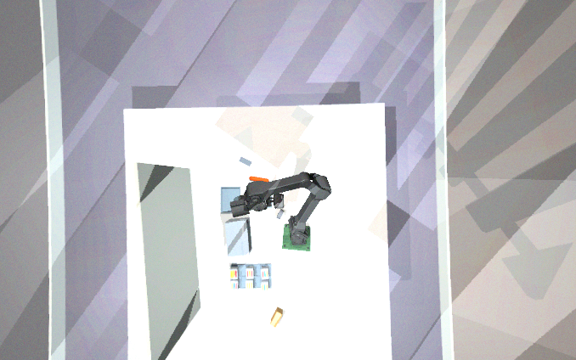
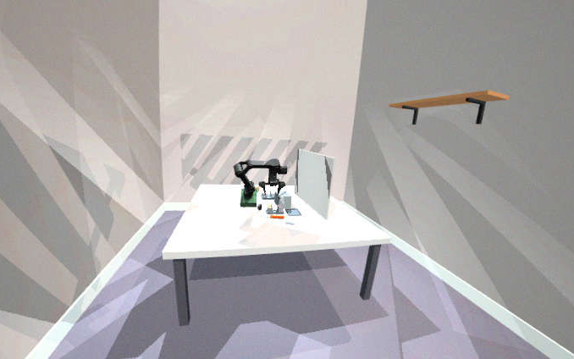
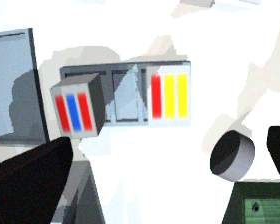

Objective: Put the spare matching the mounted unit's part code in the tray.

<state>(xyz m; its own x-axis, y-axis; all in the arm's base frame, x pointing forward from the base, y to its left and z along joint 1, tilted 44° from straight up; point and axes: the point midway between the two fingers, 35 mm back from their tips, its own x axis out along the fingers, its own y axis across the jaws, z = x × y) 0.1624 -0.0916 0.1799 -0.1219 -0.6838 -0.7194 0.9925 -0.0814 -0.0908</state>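
Now: gripper tip 180 mm short of the light-blue tray and 140 mm above it. The rest, counted from my gripper tip: mounted unit 180 mm to the left, 130 mm ahead, 90 mm below; striped spare 100 mm below, 70 mm ahead, 20 mm to the left; grey panel 370 mm ahead, 190 mm to the left, 80 mm above.
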